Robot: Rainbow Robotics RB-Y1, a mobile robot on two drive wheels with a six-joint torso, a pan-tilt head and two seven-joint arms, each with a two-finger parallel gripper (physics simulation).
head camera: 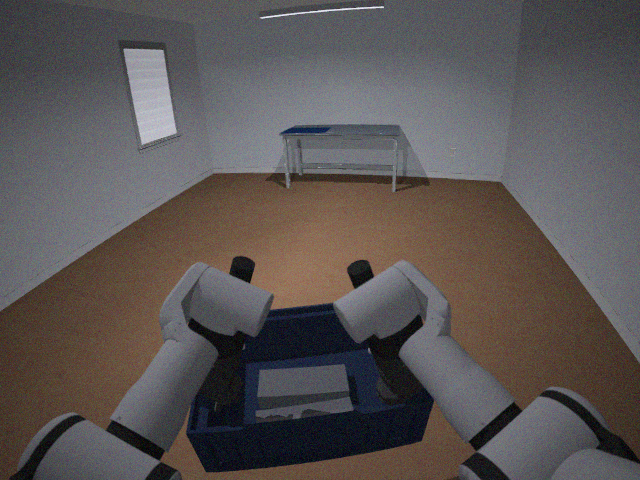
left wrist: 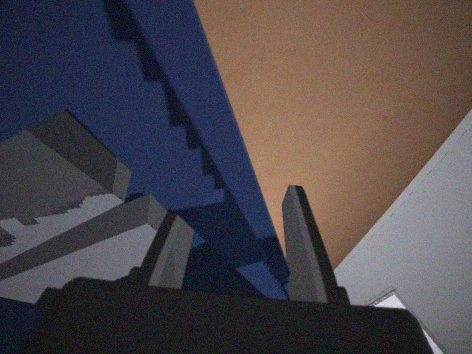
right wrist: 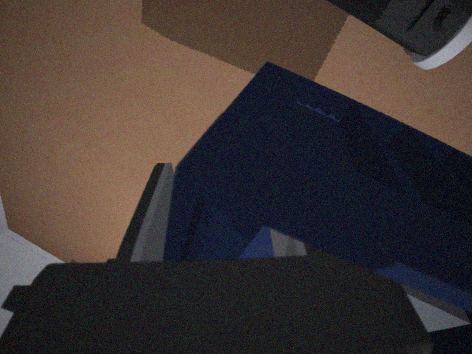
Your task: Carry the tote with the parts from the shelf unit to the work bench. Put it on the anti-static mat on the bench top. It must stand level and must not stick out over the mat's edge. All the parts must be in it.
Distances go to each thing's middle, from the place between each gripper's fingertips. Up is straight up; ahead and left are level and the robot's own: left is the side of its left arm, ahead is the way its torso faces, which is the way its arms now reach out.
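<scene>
Dark blue tote (head camera: 308, 336), measured from my right hand: 10 mm below, 80 mm ahead, 200 mm to the left.
My left gripper is 3 cm above the dark blue tote, 7 cm short of it and 19 cm to the left of it.
</scene>
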